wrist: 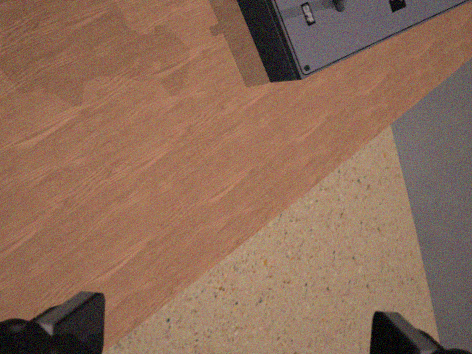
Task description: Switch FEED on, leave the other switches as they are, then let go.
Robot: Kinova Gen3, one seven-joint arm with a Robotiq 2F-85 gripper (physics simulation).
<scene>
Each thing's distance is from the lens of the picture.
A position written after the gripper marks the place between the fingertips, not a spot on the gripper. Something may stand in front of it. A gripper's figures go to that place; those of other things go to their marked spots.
gripper [236, 333]: 15 cm
grey switch panel [292, 47]: 57 cm
</scene>
